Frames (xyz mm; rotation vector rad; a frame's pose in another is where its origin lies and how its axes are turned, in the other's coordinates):
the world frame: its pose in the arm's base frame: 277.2 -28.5 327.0 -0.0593 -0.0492 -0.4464
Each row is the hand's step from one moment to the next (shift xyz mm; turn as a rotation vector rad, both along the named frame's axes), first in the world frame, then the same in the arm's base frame.
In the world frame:
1: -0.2 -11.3 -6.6 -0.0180 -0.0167 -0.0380
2: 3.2 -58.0 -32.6 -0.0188 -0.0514 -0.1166
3: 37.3 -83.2 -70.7 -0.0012 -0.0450 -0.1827
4: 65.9 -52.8 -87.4 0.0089 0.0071 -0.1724
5: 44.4 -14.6 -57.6 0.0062 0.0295 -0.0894
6: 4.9 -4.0 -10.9 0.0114 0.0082 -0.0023
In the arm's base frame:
1: -4.8 -10.5 -6.1 -0.0221 -0.0099 -0.0382
2: -21.1 -55.8 -29.6 -0.0352 -0.0461 -0.1150
3: 0.0 -95.8 -64.4 -0.0142 -0.0524 -0.1801
4: 39.5 -81.8 -80.7 0.0170 -0.0092 -0.1717
5: 35.7 -36.2 -54.1 0.0214 0.0178 -0.0901
6: 3.1 -6.4 -10.4 0.0139 0.0023 -0.0020

